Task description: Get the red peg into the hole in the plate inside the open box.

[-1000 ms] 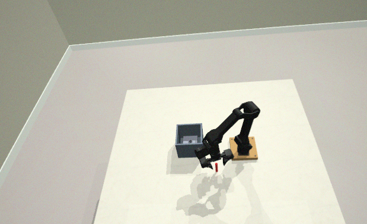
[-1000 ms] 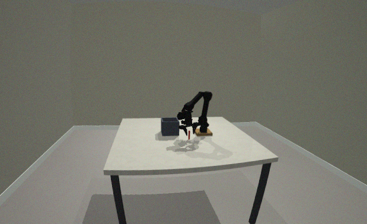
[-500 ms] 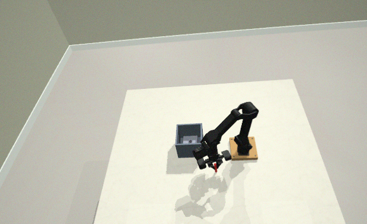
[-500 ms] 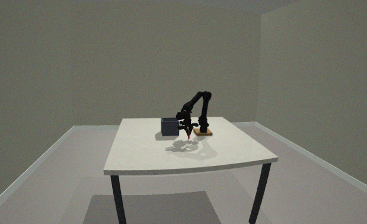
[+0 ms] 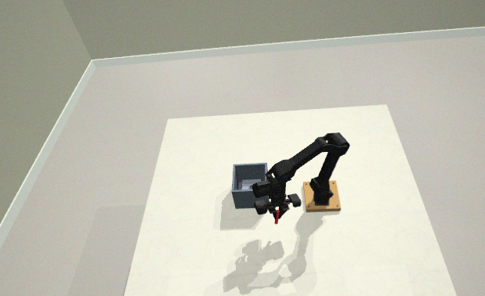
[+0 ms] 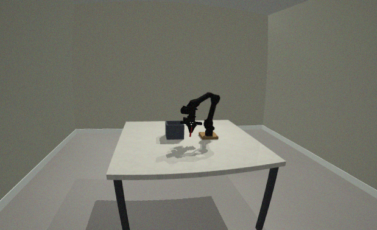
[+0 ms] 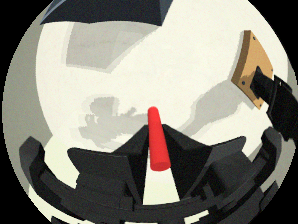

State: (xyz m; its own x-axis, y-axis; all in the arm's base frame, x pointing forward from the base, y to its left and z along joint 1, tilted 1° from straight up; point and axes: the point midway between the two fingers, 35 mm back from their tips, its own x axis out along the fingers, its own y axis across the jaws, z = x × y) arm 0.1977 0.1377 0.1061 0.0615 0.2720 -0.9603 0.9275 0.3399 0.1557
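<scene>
Now: the light grey plate 190 mm to the right of my gripper tip, 130 mm ahead of it and 50 mm below it. Also, from my gripper tip: red peg: 10 mm above.
</scene>
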